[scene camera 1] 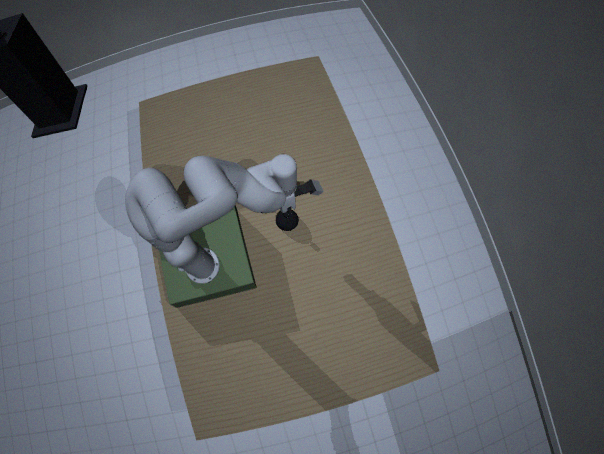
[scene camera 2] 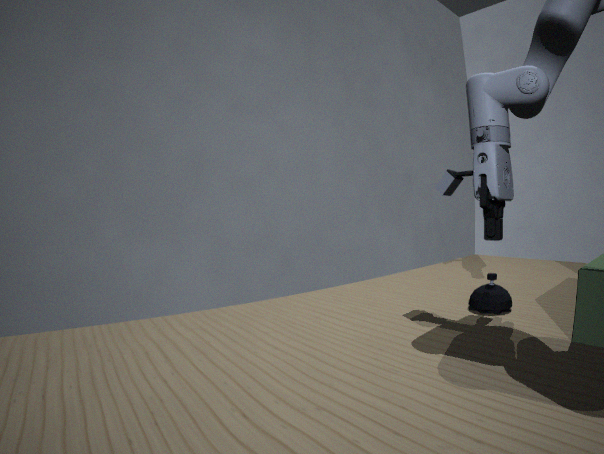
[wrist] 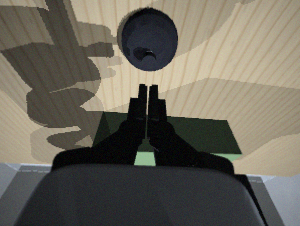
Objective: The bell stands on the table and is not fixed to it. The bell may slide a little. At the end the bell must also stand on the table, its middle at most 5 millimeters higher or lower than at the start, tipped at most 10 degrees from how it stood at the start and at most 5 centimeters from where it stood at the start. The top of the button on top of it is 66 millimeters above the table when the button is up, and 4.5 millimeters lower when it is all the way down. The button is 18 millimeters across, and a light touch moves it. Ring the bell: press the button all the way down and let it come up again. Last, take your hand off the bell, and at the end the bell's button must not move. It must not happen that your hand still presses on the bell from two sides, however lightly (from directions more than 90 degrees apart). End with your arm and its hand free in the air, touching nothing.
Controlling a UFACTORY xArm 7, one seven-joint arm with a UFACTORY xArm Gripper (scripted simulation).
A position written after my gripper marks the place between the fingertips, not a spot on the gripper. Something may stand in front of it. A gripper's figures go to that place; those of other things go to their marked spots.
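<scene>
Bell (scene camera 2: pixel 490 298), 0.67 m from the lens. My gripper (scene camera 2: pixel 493 240), 0.69 m from the lens.
</scene>
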